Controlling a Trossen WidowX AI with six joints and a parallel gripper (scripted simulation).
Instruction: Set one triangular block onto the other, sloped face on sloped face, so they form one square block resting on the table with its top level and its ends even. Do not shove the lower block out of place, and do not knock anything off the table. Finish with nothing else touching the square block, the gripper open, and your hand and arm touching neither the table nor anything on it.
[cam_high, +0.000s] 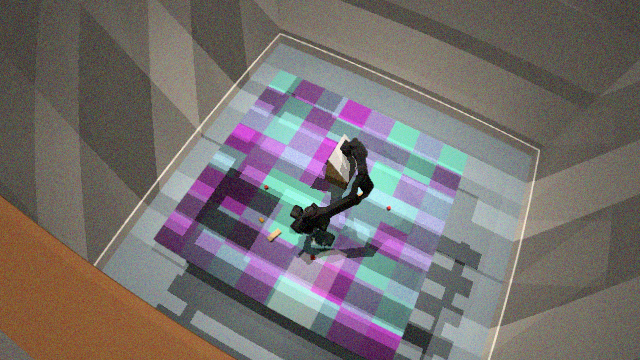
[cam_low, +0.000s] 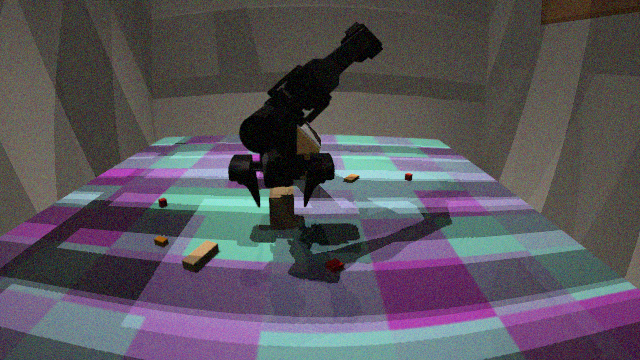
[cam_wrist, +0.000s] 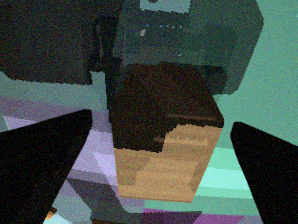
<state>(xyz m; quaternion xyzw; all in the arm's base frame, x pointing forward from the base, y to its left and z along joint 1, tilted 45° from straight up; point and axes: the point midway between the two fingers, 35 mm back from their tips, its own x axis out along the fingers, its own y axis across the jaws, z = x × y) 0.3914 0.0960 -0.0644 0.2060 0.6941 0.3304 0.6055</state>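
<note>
Right now the brown triangular block is 1 cm ahead of my gripper tip and 1 cm above it. Also, from my gripper tip: brown piece 27 cm behind, 15 cm to the left, 3 cm below; orange cube 11 cm ahead, 22 cm to the right, 3 cm below; long tan block 15 cm ahead, 12 cm to the right, 3 cm below.
</note>
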